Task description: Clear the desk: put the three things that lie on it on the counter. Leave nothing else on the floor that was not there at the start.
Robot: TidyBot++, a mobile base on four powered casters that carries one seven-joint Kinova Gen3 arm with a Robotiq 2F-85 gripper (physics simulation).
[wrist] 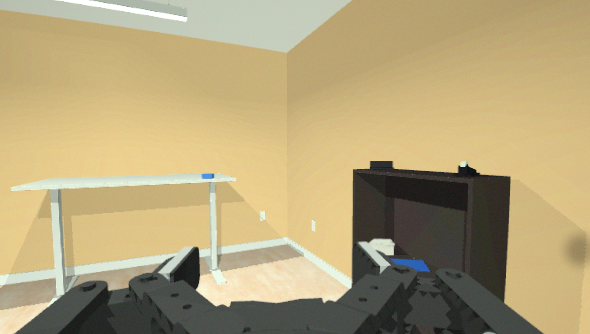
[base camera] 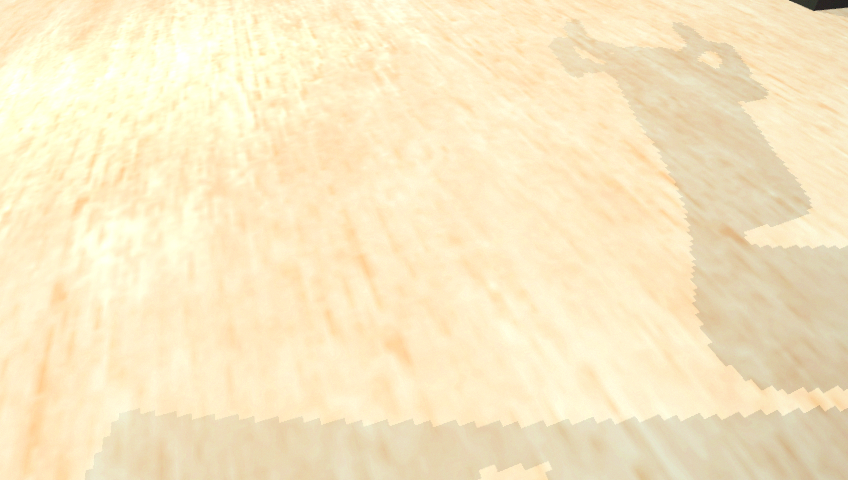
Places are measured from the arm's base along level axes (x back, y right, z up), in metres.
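Where they show: gripper, fingertip midpoint: [wrist: 277,261].
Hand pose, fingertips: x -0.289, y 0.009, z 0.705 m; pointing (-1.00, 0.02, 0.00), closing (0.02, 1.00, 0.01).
Things, the pixels of their centre, and the offset from my fingertips. Level surfaces: height alone.
- white desk, its level: dz -0.152 m
- black box, body centre: [wrist: 381,165] dx -1.578, dy +0.705, dz -0.015 m
- small black object with a pale top, body centre: [wrist: 467,168] dx -1.028, dy +0.892, dz -0.007 m
- white object, body centre: [wrist: 379,247] dx -1.558, dy +0.693, dz -0.550 m
- flat blue thing, body centre: [wrist: 407,264] dx -1.337, dy +0.770, dz -0.582 m
- wooden floor, its level: dz -1.102 m
The white desk [wrist: 125,181] stands against the wall at the left of the wrist view, some way off. One small blue block [wrist: 208,176] lies on it near its right end. I cannot make out other things on the desk top. My gripper [wrist: 277,261] is open and empty, in the air well short of the desk, and points between the desk and a dark cabinet. The counter does not show in either view.
The open-fronted dark cabinet [wrist: 490,225] stands at the right. A black box [wrist: 381,165] and a small black object with a pale top [wrist: 466,170] stand on it. A white object [wrist: 383,246] and a flat blue thing [wrist: 411,265] show low at its front. The arm's shadow falls on the wooden floor [base camera: 357,237].
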